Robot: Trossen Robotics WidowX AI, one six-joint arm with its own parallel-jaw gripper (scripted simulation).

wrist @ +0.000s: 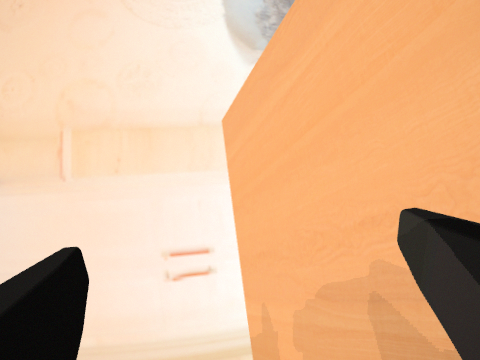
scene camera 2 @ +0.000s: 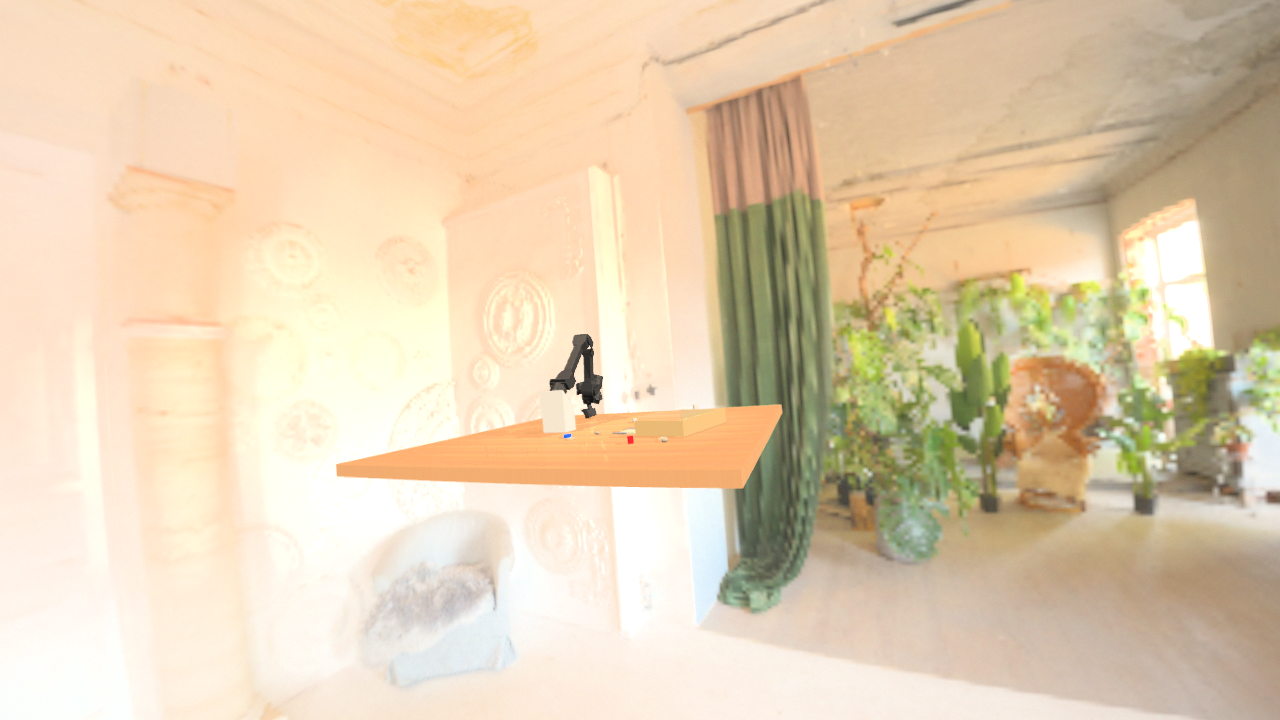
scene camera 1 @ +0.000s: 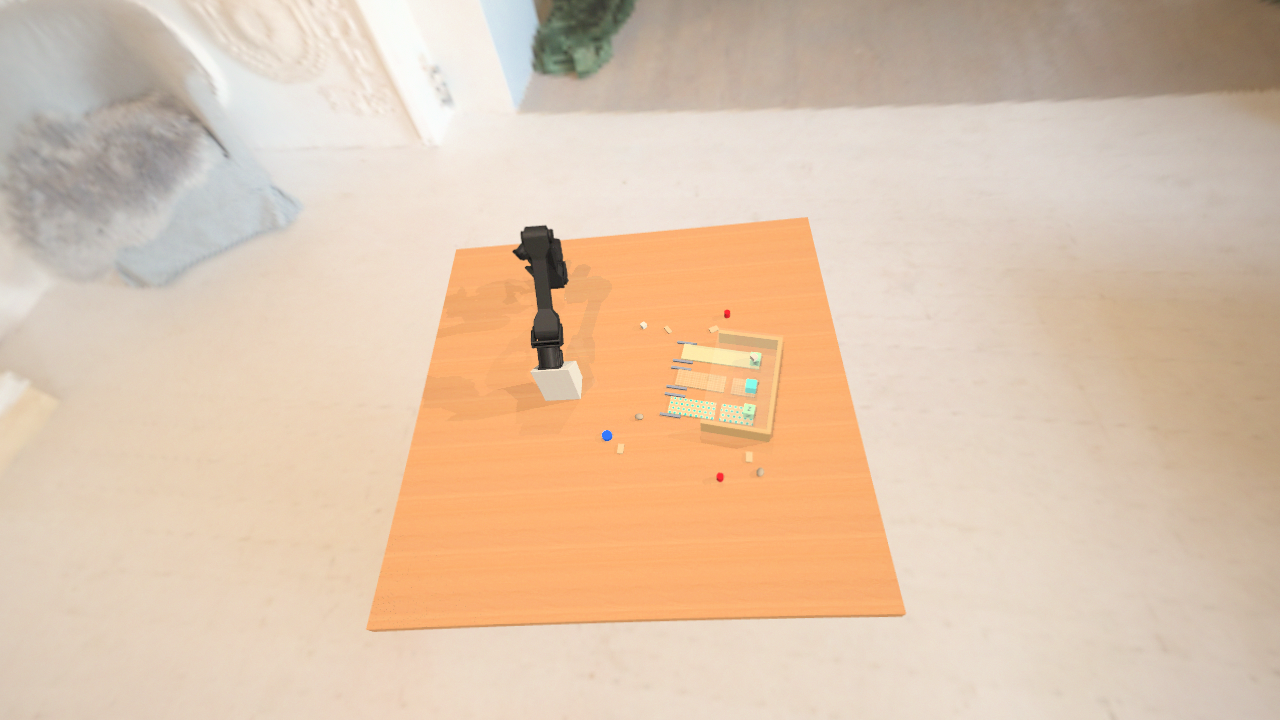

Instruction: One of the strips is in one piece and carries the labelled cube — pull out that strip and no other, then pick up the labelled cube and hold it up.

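Here is a wooden tray, and on the tray point(scene camera 2: 683, 421) and point(scene camera 1: 769, 434) are the same spot.
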